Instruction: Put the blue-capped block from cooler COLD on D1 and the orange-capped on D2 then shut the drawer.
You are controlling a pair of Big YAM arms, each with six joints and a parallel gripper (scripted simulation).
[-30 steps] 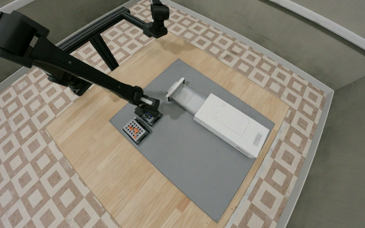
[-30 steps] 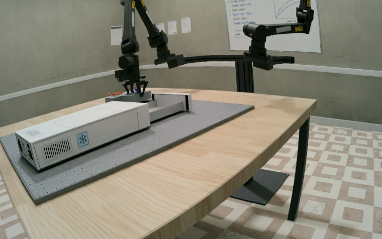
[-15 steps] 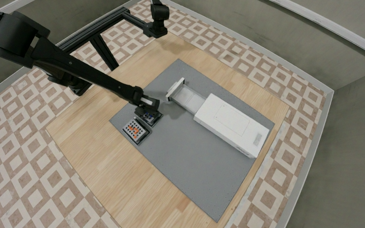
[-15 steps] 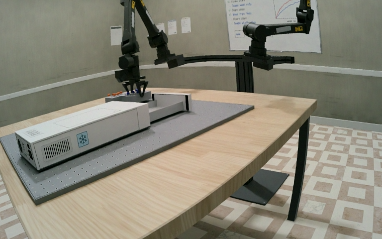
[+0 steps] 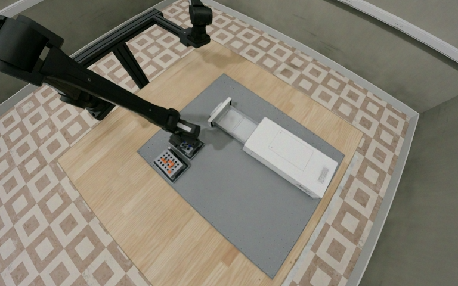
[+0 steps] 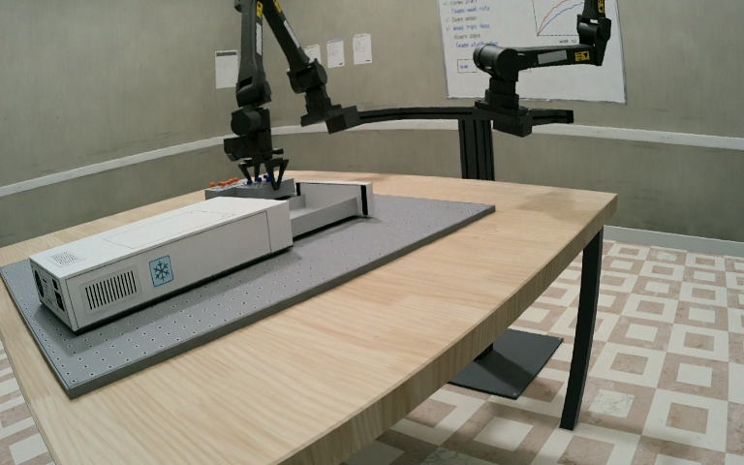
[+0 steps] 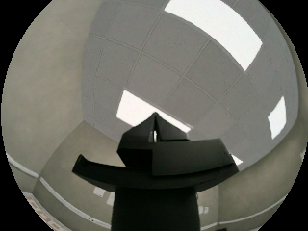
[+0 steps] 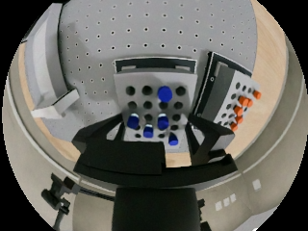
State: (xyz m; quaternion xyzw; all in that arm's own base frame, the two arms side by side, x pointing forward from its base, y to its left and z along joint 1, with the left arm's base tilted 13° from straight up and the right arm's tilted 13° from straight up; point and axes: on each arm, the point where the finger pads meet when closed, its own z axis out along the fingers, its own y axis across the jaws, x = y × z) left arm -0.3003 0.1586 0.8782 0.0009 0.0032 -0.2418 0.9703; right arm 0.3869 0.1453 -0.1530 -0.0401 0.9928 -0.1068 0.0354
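Right now my right hand is 40 mm above the dark deck slot D1. Round my right hand: dark deck slot D2: 140 mm to the right, 40 mm below, 20 mm ahead; white cooler: 290 mm to the left, 280 mm ahead, 10 mm below.
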